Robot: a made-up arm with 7 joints. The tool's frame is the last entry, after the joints.
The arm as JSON. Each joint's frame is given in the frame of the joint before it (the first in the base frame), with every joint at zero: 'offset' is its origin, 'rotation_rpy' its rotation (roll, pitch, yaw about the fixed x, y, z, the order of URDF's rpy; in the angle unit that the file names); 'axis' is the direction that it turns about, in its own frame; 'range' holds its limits. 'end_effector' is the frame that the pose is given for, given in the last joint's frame.
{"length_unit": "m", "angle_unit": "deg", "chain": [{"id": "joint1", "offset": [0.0, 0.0, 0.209], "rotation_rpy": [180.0, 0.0, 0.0], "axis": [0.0, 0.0, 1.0], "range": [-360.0, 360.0]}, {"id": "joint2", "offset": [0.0, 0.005, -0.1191], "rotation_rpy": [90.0, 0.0, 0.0], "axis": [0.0, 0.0, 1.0], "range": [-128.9, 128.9]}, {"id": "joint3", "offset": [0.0, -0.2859, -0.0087], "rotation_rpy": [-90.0, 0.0, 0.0], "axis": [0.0, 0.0, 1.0], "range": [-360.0, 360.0]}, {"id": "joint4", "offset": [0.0, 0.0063, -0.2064], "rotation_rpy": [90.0, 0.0, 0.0], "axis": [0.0, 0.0, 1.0], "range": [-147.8, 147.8]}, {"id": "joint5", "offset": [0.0, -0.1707, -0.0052], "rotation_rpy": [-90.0, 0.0, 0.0], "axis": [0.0, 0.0, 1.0], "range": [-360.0, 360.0]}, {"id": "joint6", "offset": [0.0, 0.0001, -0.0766], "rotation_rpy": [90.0, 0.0, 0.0], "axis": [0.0, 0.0, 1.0], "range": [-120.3, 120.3]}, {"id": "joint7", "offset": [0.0, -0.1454, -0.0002], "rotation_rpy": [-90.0, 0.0, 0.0], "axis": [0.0, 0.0, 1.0], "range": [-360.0, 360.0]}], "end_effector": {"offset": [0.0, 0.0, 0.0], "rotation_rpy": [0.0, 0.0, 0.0]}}
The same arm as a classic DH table. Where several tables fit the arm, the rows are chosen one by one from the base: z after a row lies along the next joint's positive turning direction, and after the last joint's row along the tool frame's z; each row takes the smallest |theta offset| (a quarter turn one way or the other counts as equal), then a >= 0, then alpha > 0; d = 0 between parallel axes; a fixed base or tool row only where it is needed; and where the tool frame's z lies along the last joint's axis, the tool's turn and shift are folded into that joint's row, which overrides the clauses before.
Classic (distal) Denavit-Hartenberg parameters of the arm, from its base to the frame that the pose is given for. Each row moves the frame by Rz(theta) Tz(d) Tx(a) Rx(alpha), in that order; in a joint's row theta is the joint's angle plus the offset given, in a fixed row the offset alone. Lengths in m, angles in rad.
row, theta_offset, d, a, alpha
base (fixed), 0.0000, 0.0000, 0.0000, 3.1416
joint1, 0.0000, -0.3281, 0.0000, 1.5708
joint2, 0.0000, -0.0137, 0.0000, -1.5708
joint3, 0.0000, -0.4923, 0.0000, 1.5708
joint4, 0.0000, -0.0115, 0.0000, -1.5708
joint5, 0.0000, -0.2473, 0.0000, 1.5708
joint6, 0.0000, -0.0003, 0.0000, -1.5708
joint7, 0.0000, -0.1454, 0.0000, 0.0000
Joint limits (rad, base to tool): -6.2832..6.2832 -2.2497..2.2497 -6.2832..6.2832 -2.5796..2.5796 -6.2832..6.2832 -2.0996..2.0996 -6.2832..6.2832

